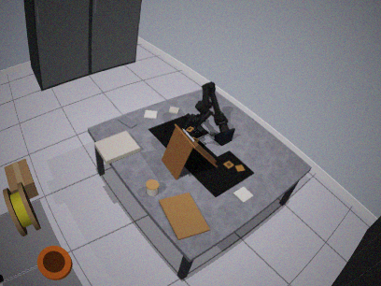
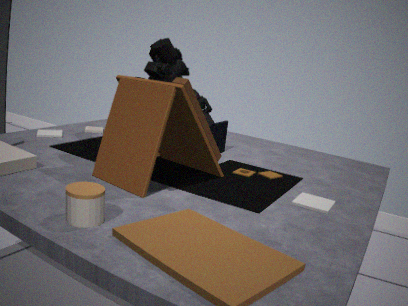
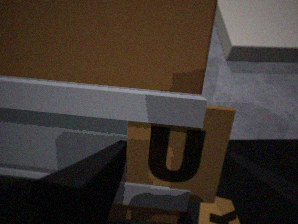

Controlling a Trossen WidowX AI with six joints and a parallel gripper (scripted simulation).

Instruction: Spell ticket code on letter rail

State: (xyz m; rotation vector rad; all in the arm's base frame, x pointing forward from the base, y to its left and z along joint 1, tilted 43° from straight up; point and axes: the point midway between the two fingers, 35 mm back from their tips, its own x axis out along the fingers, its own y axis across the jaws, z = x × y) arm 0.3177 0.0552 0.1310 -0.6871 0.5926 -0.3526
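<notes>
The white ticket is 110 mm to the left of my gripper tip, 80 mm below it and 50 mm behind it. The rest, counted from my gripper tip: lidded jar (390 mm ahead, 180 mm to the left, 140 mm below); then black mat (180 mm below, 150 mm behind, 50 mm to the left); then cream block (400 mm ahead, 260 mm to the right, 160 mm below).
</notes>
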